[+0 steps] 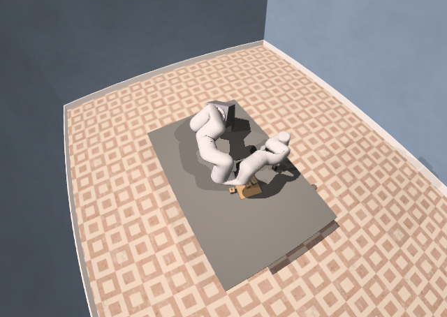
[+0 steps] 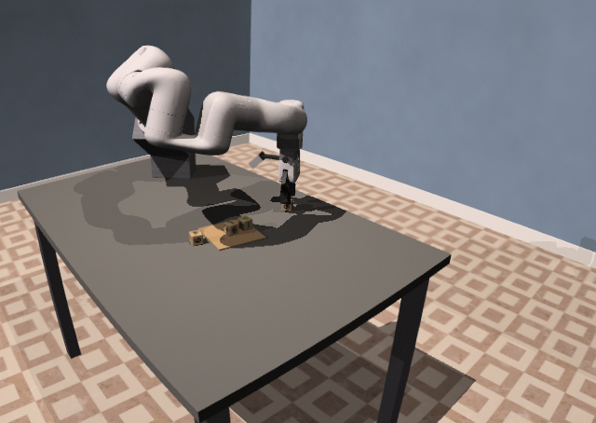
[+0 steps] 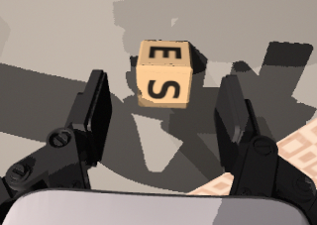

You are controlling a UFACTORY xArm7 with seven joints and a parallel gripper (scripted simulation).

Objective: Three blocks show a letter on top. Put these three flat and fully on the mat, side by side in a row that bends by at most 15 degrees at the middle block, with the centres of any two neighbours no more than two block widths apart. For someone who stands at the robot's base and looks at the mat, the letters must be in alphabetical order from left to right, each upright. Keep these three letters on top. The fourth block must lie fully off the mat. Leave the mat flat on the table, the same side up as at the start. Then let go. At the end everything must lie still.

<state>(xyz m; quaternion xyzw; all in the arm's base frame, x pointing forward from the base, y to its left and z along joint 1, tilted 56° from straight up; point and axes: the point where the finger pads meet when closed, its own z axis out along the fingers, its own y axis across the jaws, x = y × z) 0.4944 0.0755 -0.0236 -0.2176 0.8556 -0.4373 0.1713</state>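
The tan mat lies 23 cm to the right of my hand, 6 cm behind it and 5 cm below it.
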